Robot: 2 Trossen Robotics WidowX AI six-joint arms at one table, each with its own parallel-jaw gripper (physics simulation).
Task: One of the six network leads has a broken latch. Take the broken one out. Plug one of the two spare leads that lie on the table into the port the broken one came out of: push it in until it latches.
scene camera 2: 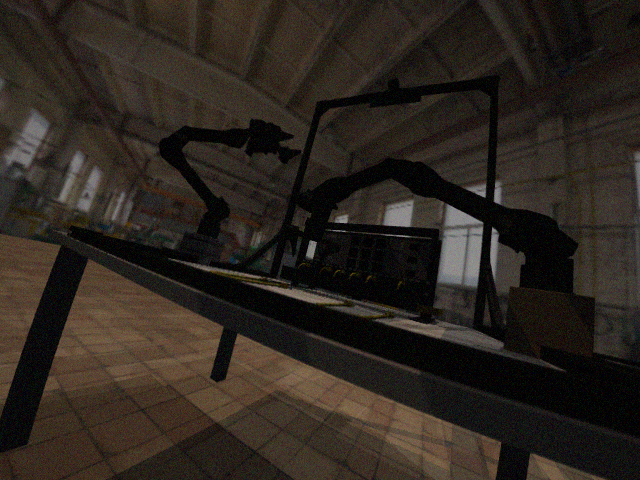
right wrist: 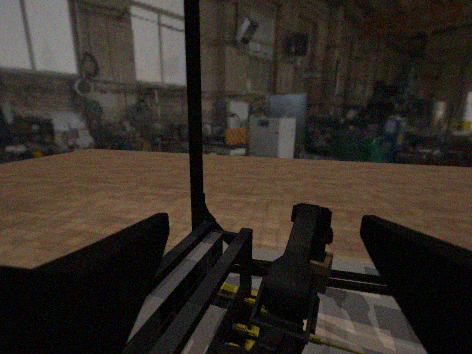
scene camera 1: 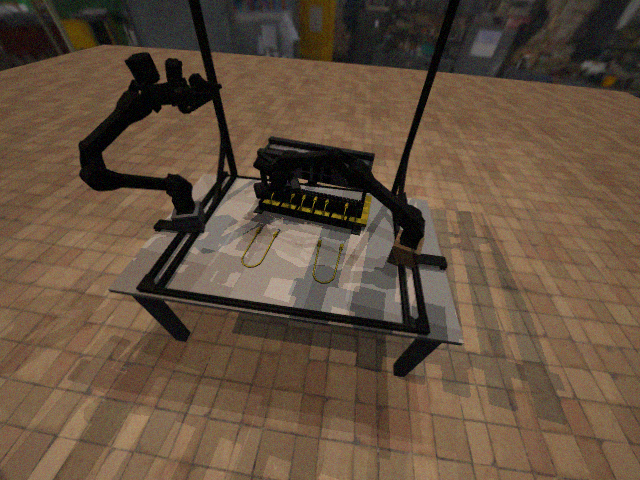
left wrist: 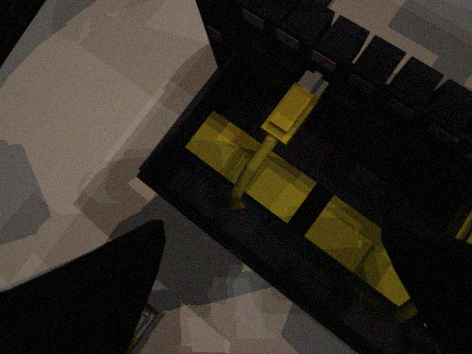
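Pixels of known places: left gripper, fingertip midpoint: (scene camera 2: 305, 260) (scene camera 1: 275, 196) (left wrist: 272, 228); right gripper, fingertip midpoint: (scene camera 2: 297, 144) (right wrist: 264, 223) (scene camera 1: 218, 90); left arm's base at its link origin: (scene camera 2: 546, 294) (right wrist: 315, 255) (scene camera 1: 409, 241); right arm's base at its link origin: (scene camera 2: 205, 237) (scene camera 1: 185, 209).
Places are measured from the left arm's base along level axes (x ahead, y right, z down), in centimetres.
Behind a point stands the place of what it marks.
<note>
A black patch panel (scene camera 1: 318, 159) (scene camera 2: 385, 243) @(x 41.7, y 17.9, z -12.1 cm) stands at the back of the table, with several yellow leads (scene camera 1: 304, 202) @(x 47.8, y 2.5, z 1.7 cm) plugged in along its front. My left gripper (scene camera 1: 271, 187) @(x 59.6, y -1.2, z 0.5 cm) (scene camera 2: 305, 238) is open and empty, hanging over the panel's left end. In the left wrist view the end lead's yellow plug (left wrist: 291, 112) @(x 62.6, y 2.7, z 0.7 cm) sits in its port, and its cable runs down over a yellow label (left wrist: 270, 182) @(x 61.5, y 0.6, z 6.1 cm). Two spare yellow leads (scene camera 1: 260, 248) (scene camera 1: 328, 263) lie looped on the table in front. My right gripper (scene camera 1: 201, 88) (scene camera 2: 287, 145) @(x 69.8, y -10.5, z -42.2 cm) (right wrist: 264, 223) @(x 69.8, y -10.5, z -42.2 cm) is open and empty, high above the table's left side.
A black gantry frame (scene camera 1: 223, 138) @(x 94.3, y 9.9, z -13.3 cm) (scene camera 2: 490, 190) @(x 13.9, y 38.1, z -39.6 cm) with upright posts rises behind the panel, and black rails (scene camera 1: 280, 309) @(x 31.1, y -43.0, z 8.2 cm) edge the table. A brown box (scene camera 1: 405, 253) @(x -0.1, y -5.0, z 1.9 cm) sits at the left arm's base. The left arm (right wrist: 298, 253) @(x 44.1, y -5.5, z -25.6 cm) spans across the panel.
</note>
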